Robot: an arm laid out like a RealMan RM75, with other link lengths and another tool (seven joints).
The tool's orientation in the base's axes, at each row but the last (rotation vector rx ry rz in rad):
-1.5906, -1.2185, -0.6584
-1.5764, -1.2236, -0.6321
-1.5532, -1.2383, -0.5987
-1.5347, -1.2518, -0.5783
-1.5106, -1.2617, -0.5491
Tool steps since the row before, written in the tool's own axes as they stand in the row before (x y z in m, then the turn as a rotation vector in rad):
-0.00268, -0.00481, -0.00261, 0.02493, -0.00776, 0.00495
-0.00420, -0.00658, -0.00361, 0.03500, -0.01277, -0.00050
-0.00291, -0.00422, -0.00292, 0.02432, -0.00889, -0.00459
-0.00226, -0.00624, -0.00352, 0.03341, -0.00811, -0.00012
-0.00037, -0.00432, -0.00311, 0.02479, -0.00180, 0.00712
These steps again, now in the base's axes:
-0.00503, -0.00341, 0.00047, 0.00078, 0.01436, 0.02234
-0.00694, -0.00507, 0.00030, 0.00060, 0.01331, 0.03480
-0.00429, -0.00404, 0.00028, 0.00126, 0.00538, 0.02571
-0.00566, -0.00457, 0.00188, 0.00406, 0.01328, 0.03145
-0.00322, -0.00339, 0.00258, 0.00495, 0.01676, 0.01905

